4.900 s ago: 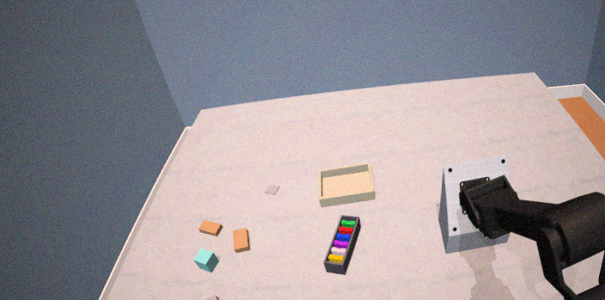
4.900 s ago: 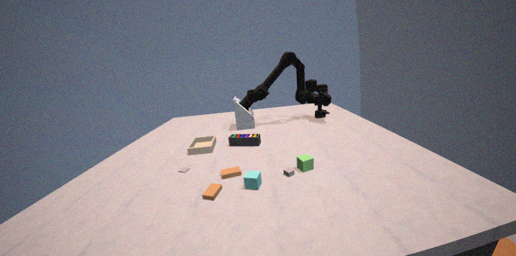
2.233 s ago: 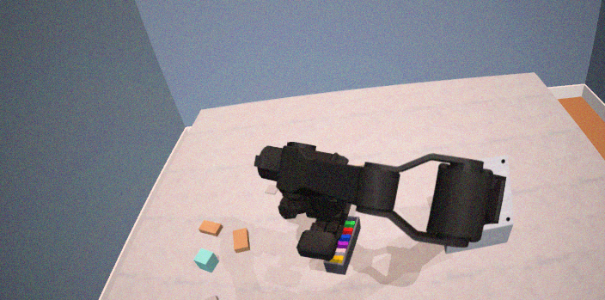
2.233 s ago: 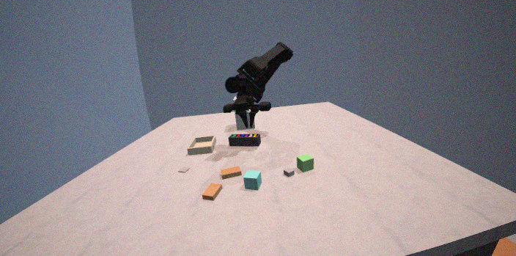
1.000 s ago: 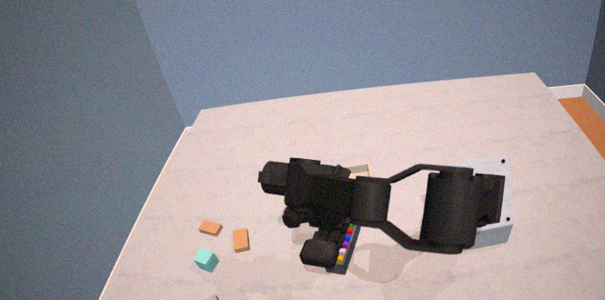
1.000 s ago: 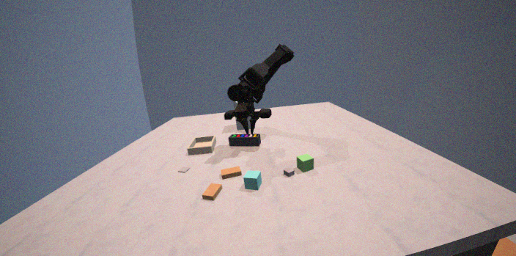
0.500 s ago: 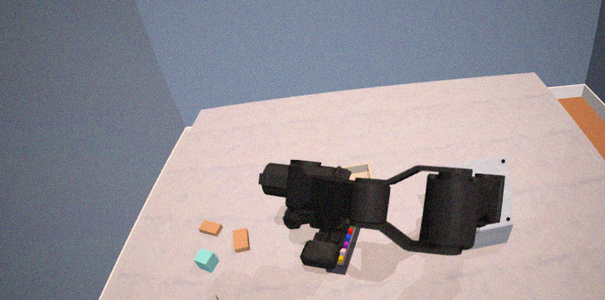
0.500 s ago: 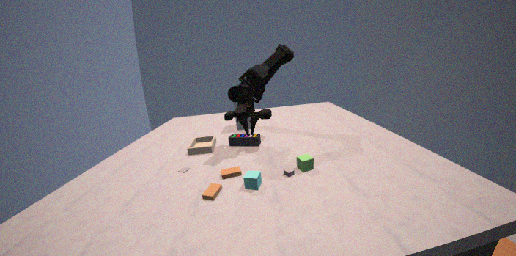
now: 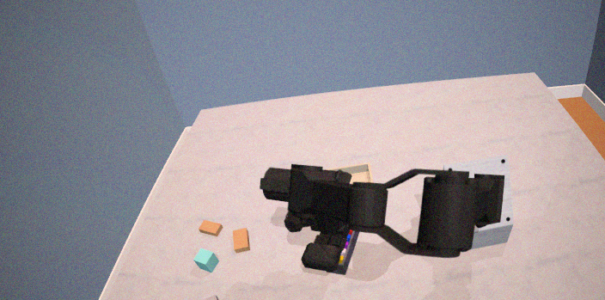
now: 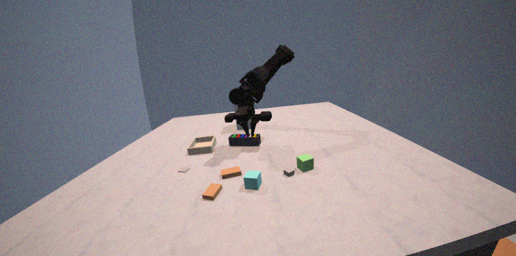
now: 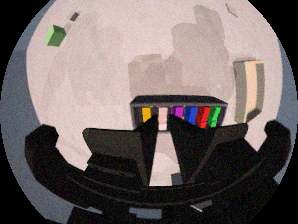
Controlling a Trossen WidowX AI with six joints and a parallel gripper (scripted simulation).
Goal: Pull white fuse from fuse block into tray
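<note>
The tray is 210 mm to the right of my gripper tip, 30 mm below it and 20 mm behind it. Also, from my gripper tip: green cube (250 mm ahead, 160 mm to the left, 20 mm below); white fuse (10 mm below); grey tile (240 mm to the right, 180 mm ahead, 30 mm below).
</note>
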